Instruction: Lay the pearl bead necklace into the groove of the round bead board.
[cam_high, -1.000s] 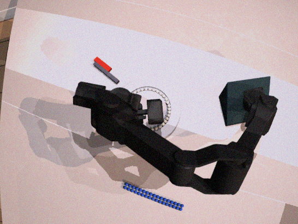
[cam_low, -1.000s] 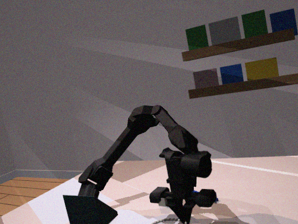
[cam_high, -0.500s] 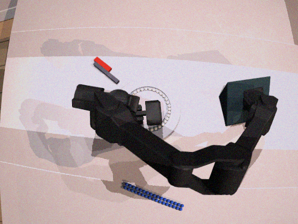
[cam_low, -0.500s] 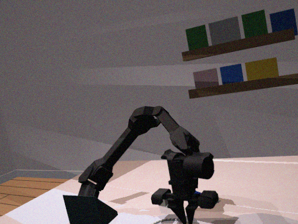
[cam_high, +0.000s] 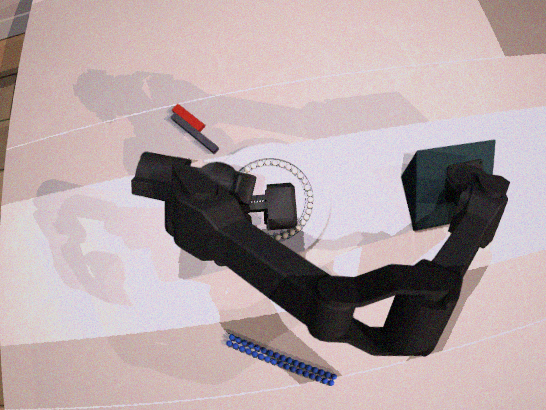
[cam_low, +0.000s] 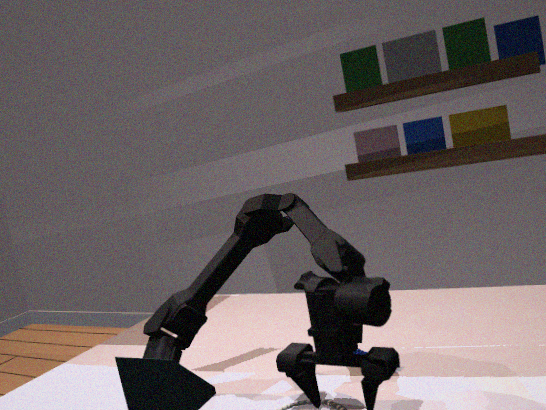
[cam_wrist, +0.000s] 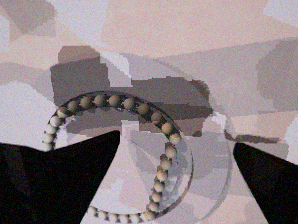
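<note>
My gripper tip is 6 cm past the round bead board, 3 cm to the left of it and 1 cm above it. Round my gripper tip: small beige cube: 16 cm to the left, 13 cm behind; grey block: 20 cm to the right, 5 cm ahead, 1 cm below.
</note>
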